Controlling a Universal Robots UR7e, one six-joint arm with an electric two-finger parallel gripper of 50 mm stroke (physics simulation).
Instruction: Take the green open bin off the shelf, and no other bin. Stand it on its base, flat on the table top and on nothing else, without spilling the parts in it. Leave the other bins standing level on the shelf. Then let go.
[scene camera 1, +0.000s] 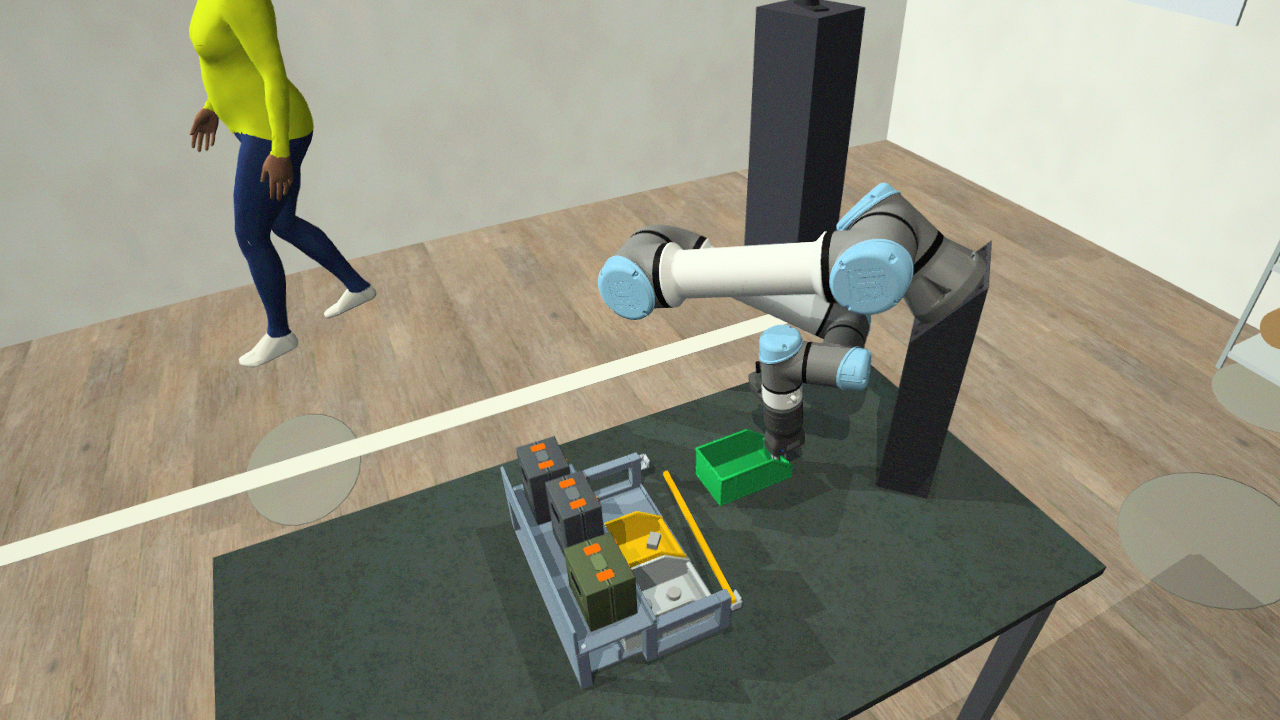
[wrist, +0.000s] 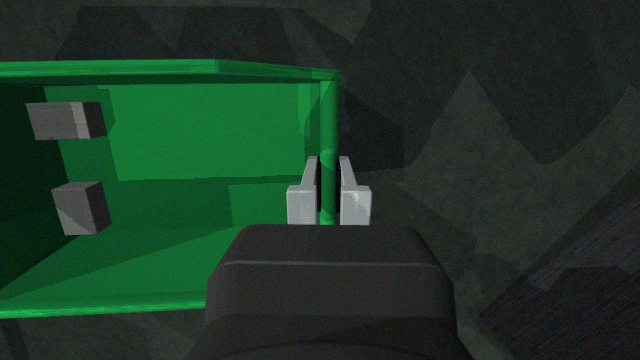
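Seen in the pictures: gripper, fingertip midpoint: (scene camera 1: 778, 458) (wrist: 328, 173); arm's base at its link origin: (scene camera 1: 951, 291).
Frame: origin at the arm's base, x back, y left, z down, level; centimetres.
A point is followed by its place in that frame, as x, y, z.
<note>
The green open bin (scene camera 1: 744, 472) {-31.7, -17.8, 35.6} (wrist: 210, 140) {-25.7, -22.9, 42.6} is away from the shelf (scene camera 1: 693, 611) {-61.5, -1.7, 34.5}, past its yellow bar, and looks level. Two grey block-shaped parts (wrist: 60, 120) {-32.5, -26.4, 41.2} (wrist: 80, 209) {-34.2, -21.4, 41.1} lie inside it towards its far end. My gripper (scene camera 1: 779, 454) {-19.3, -19.0, 41.1} (wrist: 328, 173) {-19.3, -19.0, 41.1} is shut on the bin's low front rim, one finger on each side. Whether the bin's base touches the table top (scene camera 1: 375, 608) {-99.1, -44.0, 42.9} or hangs a little above it, I cannot tell. A yellow bin (scene camera 1: 631, 530) {-55.4, -24.2, 39.1} holding a grey part and a light grey bin (scene camera 1: 657, 582) {-58.7, -13.5, 41.3} holding a round part sit side by side in the shelf.
Two dark boxes (scene camera 1: 544, 474) {-67.7, -31.3, 20.9} (scene camera 1: 577, 508) {-68.8, -20.6, 19.7} and an olive box (scene camera 1: 599, 582) {-73.7, -9.5, 23.2} stand on the shelf's rear side. A yellow bar (scene camera 1: 699, 535) {-47.2, -14.6, 38.7} runs along the shelf's front, between it and the green bin. The dark robot pillar (scene camera 1: 935, 402) {-6.6, 5.0, 18.6} stands right of the gripper. A person (scene camera 1: 255, 89) is beyond the table.
</note>
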